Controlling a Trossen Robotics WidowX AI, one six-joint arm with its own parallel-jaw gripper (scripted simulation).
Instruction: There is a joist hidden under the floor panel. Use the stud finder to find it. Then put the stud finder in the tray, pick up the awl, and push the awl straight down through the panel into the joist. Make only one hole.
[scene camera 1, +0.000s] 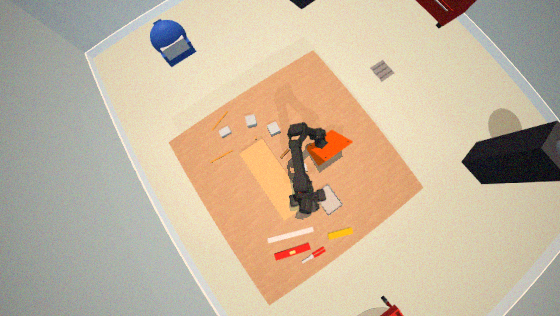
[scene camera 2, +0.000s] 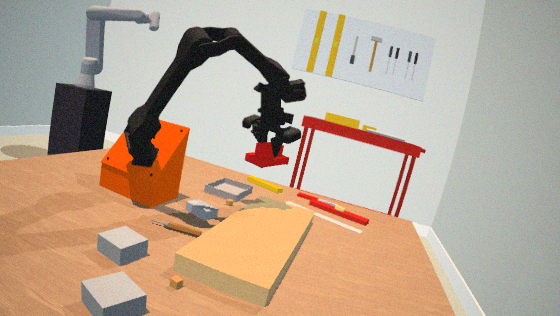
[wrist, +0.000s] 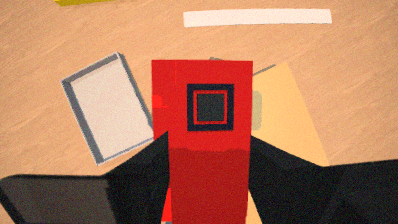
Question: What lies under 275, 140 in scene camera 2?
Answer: My gripper.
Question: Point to a stud finder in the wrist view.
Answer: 205, 105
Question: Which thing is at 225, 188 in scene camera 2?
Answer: A grey tray.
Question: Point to a grey tray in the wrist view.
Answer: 111, 114
